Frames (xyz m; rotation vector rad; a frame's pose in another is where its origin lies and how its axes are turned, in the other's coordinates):
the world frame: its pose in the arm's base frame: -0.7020 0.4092 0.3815 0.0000 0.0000 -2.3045
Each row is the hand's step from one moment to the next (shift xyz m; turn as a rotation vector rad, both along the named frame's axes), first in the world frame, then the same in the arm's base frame.
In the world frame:
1: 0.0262 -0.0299 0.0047 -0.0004 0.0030 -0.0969
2: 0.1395 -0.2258 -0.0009 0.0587 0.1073 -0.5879
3: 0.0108 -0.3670 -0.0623 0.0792 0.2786 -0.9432
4: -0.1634 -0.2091 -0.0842 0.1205 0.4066 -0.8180
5: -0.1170 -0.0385 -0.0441 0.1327 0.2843 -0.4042
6: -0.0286 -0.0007 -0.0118 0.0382 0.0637 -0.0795
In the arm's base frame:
1: -0.0398 0.0006 0.0047 0.0025 -0.0017 -0.0969
2: -0.2611 0.0476 -0.0009 0.0404 -0.1154 -0.5879
3: -0.2798 0.2377 -0.0623 0.1539 -0.2454 -0.9432
4: -0.0459 0.2614 -0.0842 0.2213 -0.3618 -0.8180
5: 0.0498 0.1127 -0.0441 0.1223 -0.2889 -0.4042
6: 0.0186 0.0217 -0.0118 0.0217 -0.0710 -0.0795

